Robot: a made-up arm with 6 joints. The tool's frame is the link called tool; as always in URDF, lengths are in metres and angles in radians. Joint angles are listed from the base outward. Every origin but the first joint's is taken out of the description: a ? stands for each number. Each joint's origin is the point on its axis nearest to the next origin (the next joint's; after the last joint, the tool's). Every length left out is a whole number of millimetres.
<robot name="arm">
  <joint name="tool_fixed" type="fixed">
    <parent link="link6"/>
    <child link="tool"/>
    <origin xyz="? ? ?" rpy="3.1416 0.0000 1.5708"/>
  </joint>
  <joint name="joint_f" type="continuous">
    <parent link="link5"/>
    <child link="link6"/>
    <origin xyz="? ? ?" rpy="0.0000 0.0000 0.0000"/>
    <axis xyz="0 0 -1"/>
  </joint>
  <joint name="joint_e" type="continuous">
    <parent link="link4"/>
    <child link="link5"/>
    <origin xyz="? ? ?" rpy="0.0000 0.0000 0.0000"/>
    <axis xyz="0 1 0"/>
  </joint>
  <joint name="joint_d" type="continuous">
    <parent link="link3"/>
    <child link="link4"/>
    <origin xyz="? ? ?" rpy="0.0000 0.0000 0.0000"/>
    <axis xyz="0 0 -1"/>
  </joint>
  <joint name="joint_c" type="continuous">
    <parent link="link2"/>
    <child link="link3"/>
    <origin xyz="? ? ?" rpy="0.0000 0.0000 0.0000"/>
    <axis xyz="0 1 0"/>
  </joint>
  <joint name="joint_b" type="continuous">
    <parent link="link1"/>
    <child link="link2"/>
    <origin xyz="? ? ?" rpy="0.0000 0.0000 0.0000"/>
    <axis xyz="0 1 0"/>
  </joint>
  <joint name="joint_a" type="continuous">
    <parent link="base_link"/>
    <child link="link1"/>
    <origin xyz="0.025 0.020 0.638" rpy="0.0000 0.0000 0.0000"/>
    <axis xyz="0 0 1"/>
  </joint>
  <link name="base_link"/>
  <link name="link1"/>
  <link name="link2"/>
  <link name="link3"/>
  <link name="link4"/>
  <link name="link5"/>
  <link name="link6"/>
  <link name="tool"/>
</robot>
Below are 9 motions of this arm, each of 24 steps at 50 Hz.
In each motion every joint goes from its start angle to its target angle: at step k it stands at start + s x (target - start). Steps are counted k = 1, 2, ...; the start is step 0. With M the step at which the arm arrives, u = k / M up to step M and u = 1 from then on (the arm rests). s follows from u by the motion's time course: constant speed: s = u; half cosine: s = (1 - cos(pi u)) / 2; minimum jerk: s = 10 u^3 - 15 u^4 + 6 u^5.
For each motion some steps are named. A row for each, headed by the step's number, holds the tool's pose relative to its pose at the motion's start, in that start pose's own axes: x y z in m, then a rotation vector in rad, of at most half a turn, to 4 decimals.
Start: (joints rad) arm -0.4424 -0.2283 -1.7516 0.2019 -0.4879 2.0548
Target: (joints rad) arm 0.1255 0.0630 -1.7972 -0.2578 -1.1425 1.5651
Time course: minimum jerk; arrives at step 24
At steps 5, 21, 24:
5: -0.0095 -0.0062 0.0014 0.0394 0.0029 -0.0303
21: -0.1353 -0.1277 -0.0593 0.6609 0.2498 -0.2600
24: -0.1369 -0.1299 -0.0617 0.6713 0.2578 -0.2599

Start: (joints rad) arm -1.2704 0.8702 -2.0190 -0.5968 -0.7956 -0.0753
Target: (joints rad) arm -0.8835 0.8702 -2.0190 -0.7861 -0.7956 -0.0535
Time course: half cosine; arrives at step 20
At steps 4, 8, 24:
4: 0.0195 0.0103 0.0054 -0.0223 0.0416 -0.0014
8: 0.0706 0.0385 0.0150 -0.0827 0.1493 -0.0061
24: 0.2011 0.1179 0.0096 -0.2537 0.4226 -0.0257

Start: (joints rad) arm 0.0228 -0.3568 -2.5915 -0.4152 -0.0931 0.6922
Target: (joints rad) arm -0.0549 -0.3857 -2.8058 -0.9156 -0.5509 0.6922
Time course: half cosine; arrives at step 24
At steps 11, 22, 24:
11: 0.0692 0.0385 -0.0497 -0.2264 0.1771 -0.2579
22: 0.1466 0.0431 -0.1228 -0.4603 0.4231 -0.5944
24: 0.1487 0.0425 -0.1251 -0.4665 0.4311 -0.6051

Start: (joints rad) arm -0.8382 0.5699 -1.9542 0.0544 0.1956 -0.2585
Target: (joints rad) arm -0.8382 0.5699 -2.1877 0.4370 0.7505 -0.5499
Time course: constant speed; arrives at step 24
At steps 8, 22, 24:
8: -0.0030 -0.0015 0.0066 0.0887 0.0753 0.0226
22: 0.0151 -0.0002 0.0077 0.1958 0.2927 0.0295
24: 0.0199 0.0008 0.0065 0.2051 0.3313 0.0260

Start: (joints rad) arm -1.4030 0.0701 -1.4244 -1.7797 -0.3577 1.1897
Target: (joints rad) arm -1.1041 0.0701 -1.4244 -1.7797 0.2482 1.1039
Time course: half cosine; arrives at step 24
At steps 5, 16, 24:
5: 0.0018 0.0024 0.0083 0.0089 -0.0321 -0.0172
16: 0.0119 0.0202 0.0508 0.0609 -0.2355 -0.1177
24: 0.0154 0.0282 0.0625 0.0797 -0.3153 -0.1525

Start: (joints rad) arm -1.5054 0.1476 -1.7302 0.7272 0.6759 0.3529
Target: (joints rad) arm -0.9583 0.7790 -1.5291 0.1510 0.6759 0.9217
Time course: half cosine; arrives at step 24
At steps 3, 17, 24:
3: -0.0070 -0.0084 0.0180 0.0288 -0.0300 0.0077
17: -0.1803 -0.2779 0.2649 0.4837 -0.6918 -0.0625
24: -0.2361 -0.3567 0.2854 0.5534 -0.8628 -0.1483

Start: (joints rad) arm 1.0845 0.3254 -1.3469 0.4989 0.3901 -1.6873
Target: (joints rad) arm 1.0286 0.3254 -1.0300 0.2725 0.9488 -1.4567
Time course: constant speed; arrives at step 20
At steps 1, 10, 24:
1: 0.0097 -0.0032 0.0060 0.0081 0.0419 0.0062
10: 0.1061 -0.0354 0.0439 0.1013 0.4193 0.0746
24: 0.2231 -0.0737 0.0488 0.2469 0.8349 0.1658

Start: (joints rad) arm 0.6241 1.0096 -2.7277 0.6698 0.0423 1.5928
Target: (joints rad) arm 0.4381 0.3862 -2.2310 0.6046 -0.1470 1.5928
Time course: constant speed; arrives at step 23
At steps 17, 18, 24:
17: 0.1703 -0.0452 -0.1213 -0.0431 0.2968 -0.0762
18: 0.1785 -0.0482 -0.1303 -0.0455 0.3141 -0.0813
24: 0.2157 -0.0638 -0.1777 -0.0572 0.4003 -0.1080

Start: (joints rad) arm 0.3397 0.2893 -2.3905 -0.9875 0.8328 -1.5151
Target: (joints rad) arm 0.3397 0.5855 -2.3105 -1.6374 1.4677 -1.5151
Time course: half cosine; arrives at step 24
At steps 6, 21, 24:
6: 0.0254 0.0200 0.0276 0.0498 0.1184 -0.0972
21: 0.1610 0.0703 0.1157 0.4584 0.6580 -0.5928
24: 0.1658 0.0708 0.1173 0.4829 0.6770 -0.6131

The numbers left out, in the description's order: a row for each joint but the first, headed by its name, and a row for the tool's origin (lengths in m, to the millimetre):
tool: 0.026 0.004 0.000
joint_f: 0.113 0.000 -0.161
joint_e: -0.007 -0.015 0.000
joint_d: 0.041 0.000 -0.262
joint_c: 0.028 0.000 0.252
joint_b: -0.028 -0.046 0.000

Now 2 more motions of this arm.
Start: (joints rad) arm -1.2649 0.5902 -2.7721 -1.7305 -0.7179 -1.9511
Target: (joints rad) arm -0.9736 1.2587 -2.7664 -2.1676 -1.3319 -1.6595
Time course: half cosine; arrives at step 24
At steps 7, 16, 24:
7: -0.0730 0.0549 0.0053 -0.0498 -0.2253 0.1009
16: -0.2826 0.1587 -0.0509 -0.2159 -0.9037 0.4012
24: -0.3604 0.1826 -0.1041 -0.3115 -1.2257 0.5320

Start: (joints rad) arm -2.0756 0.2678 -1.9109 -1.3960 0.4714 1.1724
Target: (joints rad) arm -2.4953 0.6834 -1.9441 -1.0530 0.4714 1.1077
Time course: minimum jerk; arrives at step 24
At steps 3, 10, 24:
3: -0.0017 -0.0037 0.0036 0.0091 -0.0045 0.0012
10: -0.0450 -0.0848 0.0711 0.1953 -0.1032 0.0393
24: -0.1697 -0.2700 0.1505 0.5500 -0.3249 0.1826

